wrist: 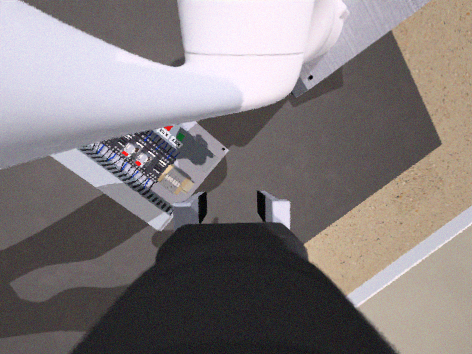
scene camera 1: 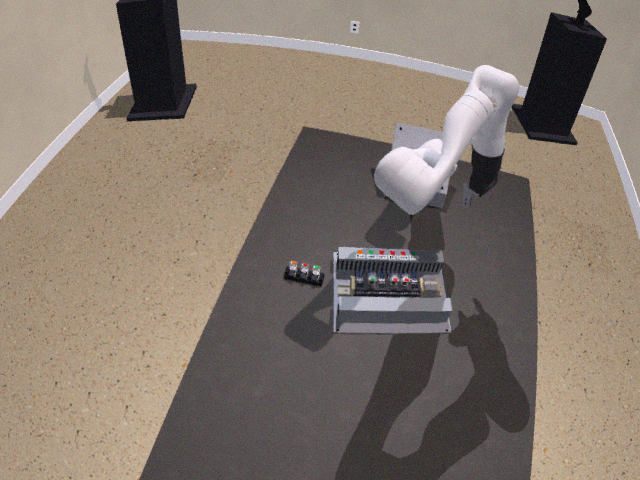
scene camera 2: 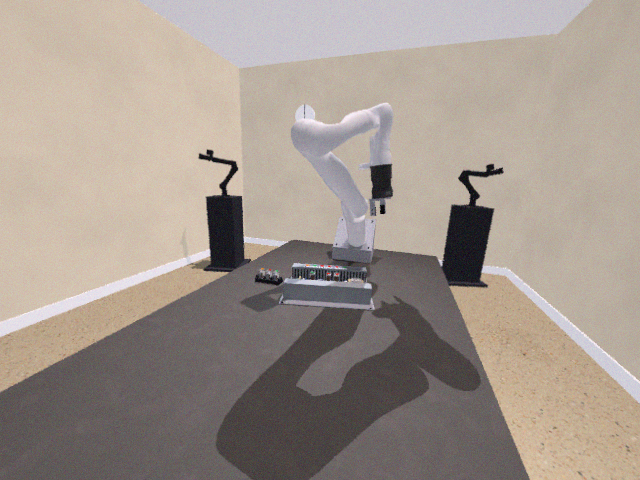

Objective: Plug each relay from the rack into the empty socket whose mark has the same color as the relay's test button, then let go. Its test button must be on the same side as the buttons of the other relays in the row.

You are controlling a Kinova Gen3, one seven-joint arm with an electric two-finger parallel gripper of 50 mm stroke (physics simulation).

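Seen in the pictures: gripper, fingertip midpoint: (wrist: 232, 202) (scene camera 1: 472, 200) (scene camera 2: 378, 214); arm's base at its link origin: (scene camera 2: 356, 239).
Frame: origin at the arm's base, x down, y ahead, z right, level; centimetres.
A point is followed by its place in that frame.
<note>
Three relays with orange (scene camera 1: 293, 267) @(x 6.3, y 35.0, z 41.0 cm), red (scene camera 1: 304, 270) @(x 6.3, y 35.9, z 38.0 cm) and green (scene camera 1: 316, 272) @(x 6.4, y 36.5, z 34.8 cm) buttons stand in the black rack (scene camera 1: 289, 277) (scene camera 2: 268, 281) @(x 10.2, y 36.6, z 37.7 cm), left of the socket panel (scene camera 1: 392, 327) @(x 10.7, y 51.2, z 14.6 cm) (scene camera 2: 326, 294). The panel's row holds one green-button relay (scene camera 1: 372, 282) @(x 4.9, y 40.6, z 20.1 cm) and two red-button relays (scene camera 1: 394, 282) @(x 4.7, y 40.8, z 14.2 cm) (scene camera 1: 406, 282) @(x 4.5, y 40.9, z 10.9 cm). Empty sockets show under the orange mark (scene camera 1: 360, 252) @(x 4.7, y 30.6, z 22.7 cm), the leftmost red mark (scene camera 1: 381, 252) @(x 4.7, y 30.5, z 16.8 cm) and the shaded right green mark (scene camera 1: 414, 254) @(x 4.7, y 31.0, z 7.4 cm). In the wrist view, the seated red buttons face away from the marks. My gripper (scene camera 2: 377, 209) @(x -17.5, y 31.1, z -4.2 cm) (wrist: 232, 202) @(x -17.5, y 31.1, z -4.2 cm) is open and empty, high behind the panel's right side.
The arm's base plate (scene camera 1: 416, 135) @(x -7.7, y -8.7, z 2.7 cm) (scene camera 2: 352, 254) @(x 7.3, y 3.6, z 2.1 cm) stands behind the panel on the dark mat (scene camera 1: 268, 361) @(x 11.0, y 61.5, z 46.7 cm). A grey duct (scene camera 1: 392, 304) @(x 4.7, y 47.8, z 15.4 cm) runs along the panel's front, and a slotted duct (scene camera 1: 346, 265) @(x 8.0, y 32.7, z 26.4 cm) behind the row. Black pedestals (scene camera 1: 152, 56) (scene camera 1: 563, 77) stand left and right at the back.
</note>
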